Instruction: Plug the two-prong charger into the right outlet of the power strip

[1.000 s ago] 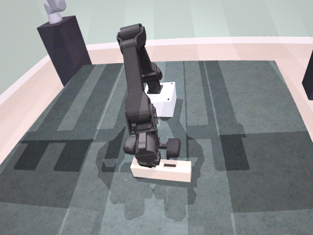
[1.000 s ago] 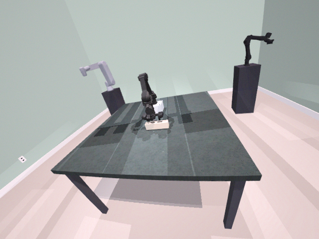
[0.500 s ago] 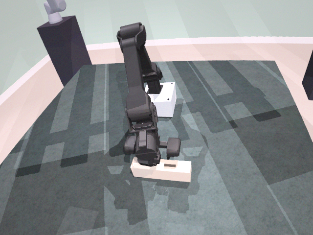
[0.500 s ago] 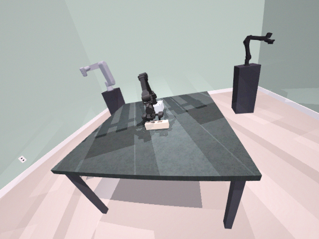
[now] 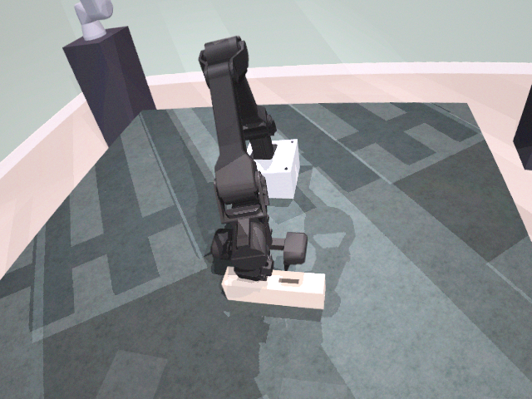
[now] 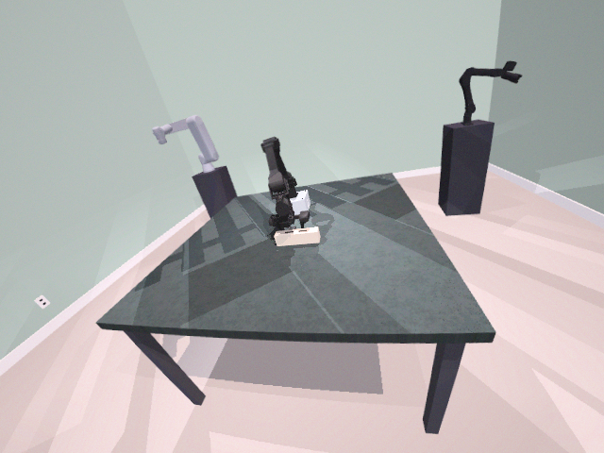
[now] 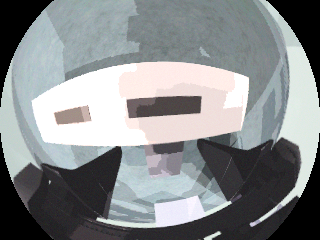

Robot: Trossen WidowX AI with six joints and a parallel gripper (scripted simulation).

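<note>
Right now my gripper tip is 2 cm short of the dark charger and 1 cm below it.
</note>
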